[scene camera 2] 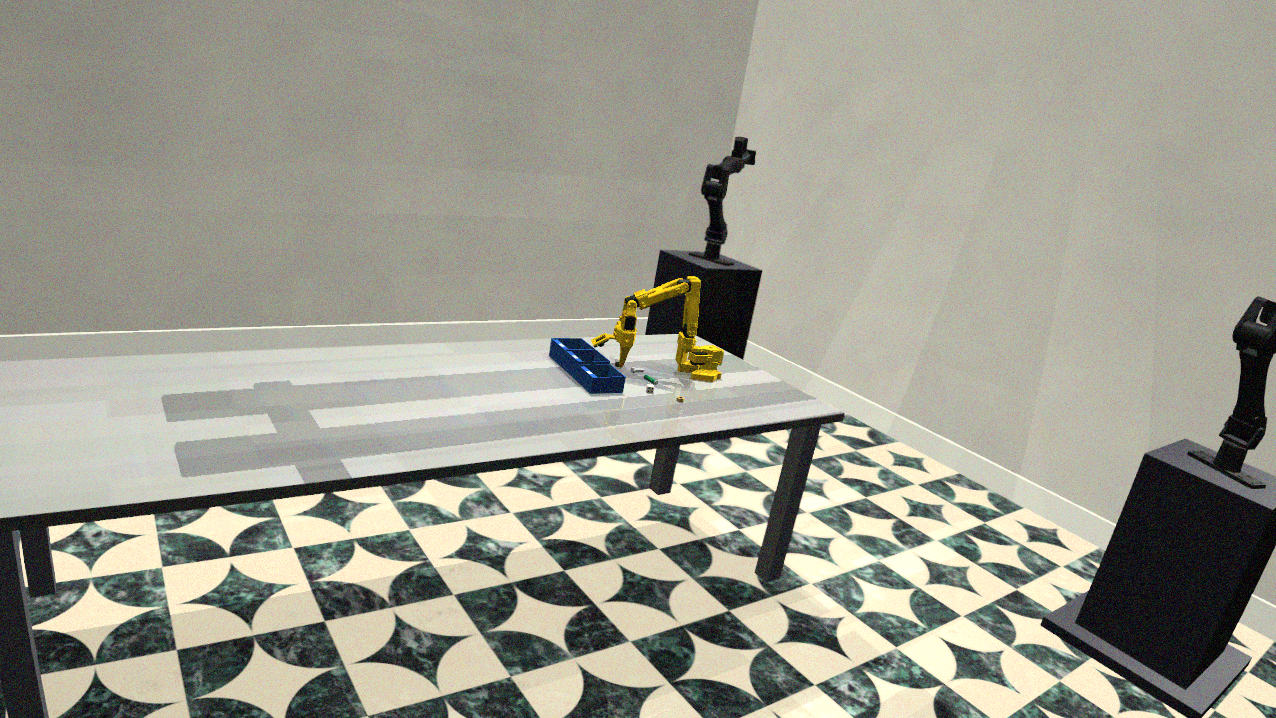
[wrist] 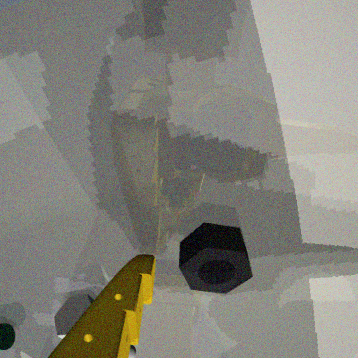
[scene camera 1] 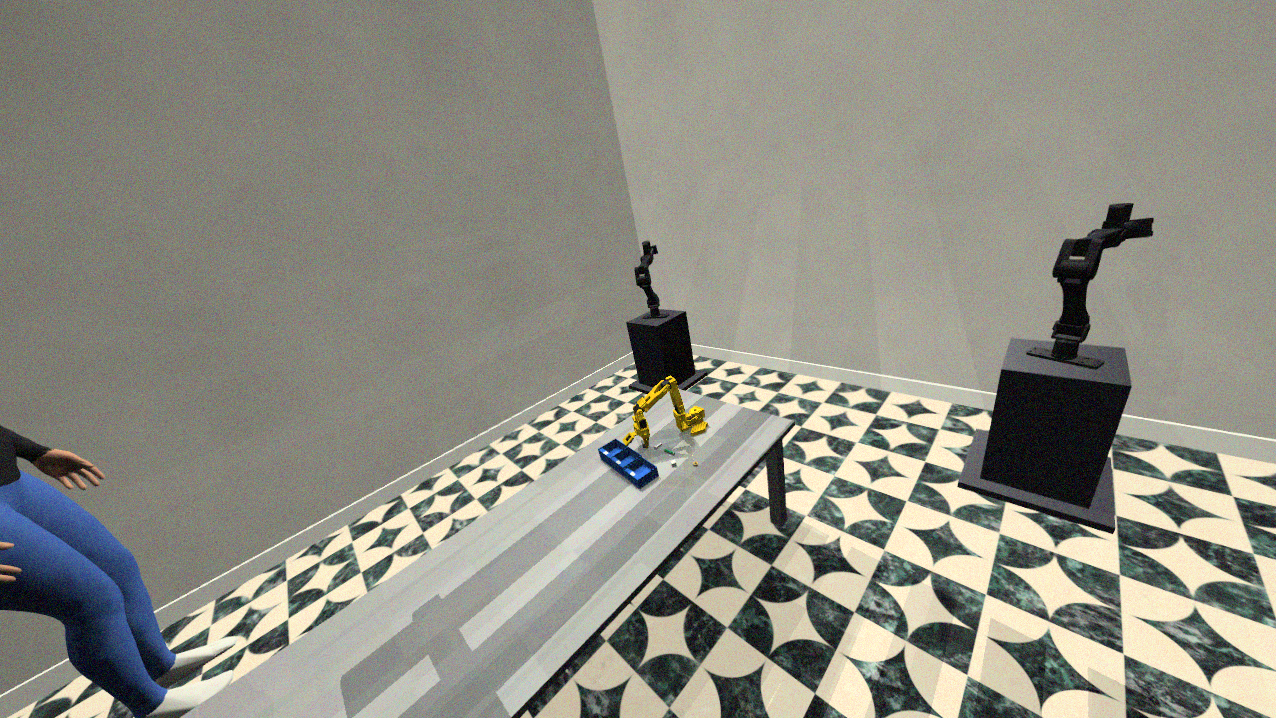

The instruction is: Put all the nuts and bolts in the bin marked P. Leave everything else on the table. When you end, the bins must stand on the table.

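Seen in the pictures: end effector, tool point: [scene camera 2: 620,365] [wrist: 153,272] [scene camera 1: 646,446]; arm's base, origin of the base link: [scene camera 2: 692,374] [scene camera 1: 690,430].
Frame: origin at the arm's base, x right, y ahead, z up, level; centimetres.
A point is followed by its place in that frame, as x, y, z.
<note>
My gripper [scene camera 1: 637,442] {7.4, 17.5, 0.8} [scene camera 2: 608,353] {7.4, 17.5, 0.8} is open and empty, low over the table beside the blue bins; the wrist view shows one notched jaw. A dark hexagonal nut [wrist: 215,257] {9.0, 17.7, 0.8} lies right of and past that jaw's tip, apart from it. A bolt [scene camera 1: 658,445] {3.8, 14.6, 0.8} [scene camera 2: 637,369] {3.8, 14.9, 0.9} [wrist: 75,311] {4.2, 16.3, 0.6} with a grey head and pale shank lies left of the jaw, which partly hides it. The blue row of bins [scene camera 1: 620,471] {4.5, 33.6, 1.6} [scene camera 2: 606,384] {-6.8, 31.2, 2.2} stands on the table; the letter P is not readable and the bin contents are unclear.
A green cylinder [scene camera 1: 669,451] {-2.4, 15.2, 0.9} [scene camera 2: 650,379] {-2.6, 15.4, 0.7} [wrist: 7,336] {-0.1, 15.0, 0.5} lies near the bolt. A small pale piece [scene camera 1: 673,463] {-8.6, 20.0, 1.4} [scene camera 2: 649,389] {-8.6, 20.1, 0.9} and a small golden piece [scene camera 1: 695,464] {-15.0, 15.8, 0.8} [scene camera 2: 679,399] {-15.0, 15.9, 0.6} lie toward the table's near edge. The yellow arm's base [scene camera 1: 693,420] {-1.8, -0.7, 5.0} [scene camera 2: 700,363] {-1.2, -0.9, 3.4} stands behind them.
</note>
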